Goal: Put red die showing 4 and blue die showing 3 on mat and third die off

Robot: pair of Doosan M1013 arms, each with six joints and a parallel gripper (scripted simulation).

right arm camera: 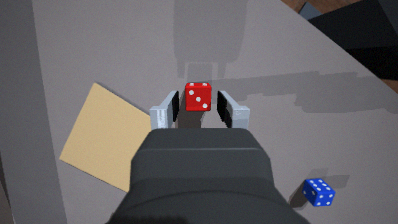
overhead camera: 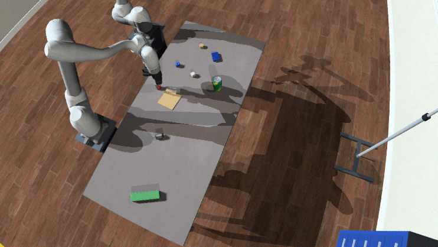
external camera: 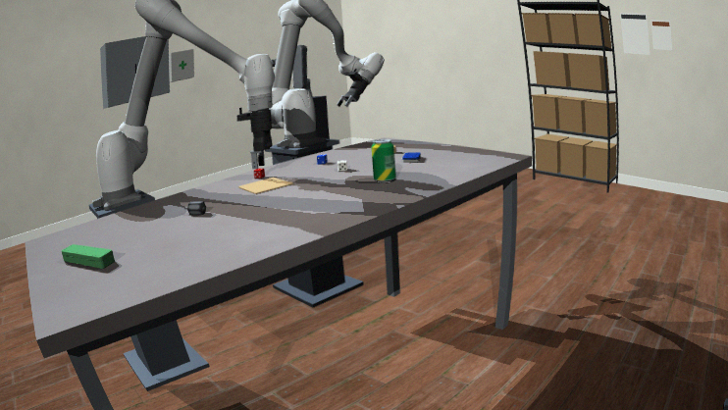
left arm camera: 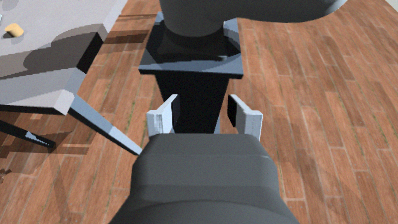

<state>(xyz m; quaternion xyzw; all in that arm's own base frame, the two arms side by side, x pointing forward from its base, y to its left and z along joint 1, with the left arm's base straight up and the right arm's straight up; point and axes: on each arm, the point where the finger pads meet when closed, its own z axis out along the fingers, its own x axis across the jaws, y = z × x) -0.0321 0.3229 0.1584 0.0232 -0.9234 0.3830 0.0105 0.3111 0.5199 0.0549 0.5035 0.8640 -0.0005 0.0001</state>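
Observation:
The red die lies 40 mm below my right hand. From my right hand the other things lie so: white die 230 mm ahead, 180 mm to the left, 40 mm below; tan mat 120 mm ahead, 80 mm to the right, 50 mm below; blue die 250 mm to the left, 80 mm ahead, 40 mm below.

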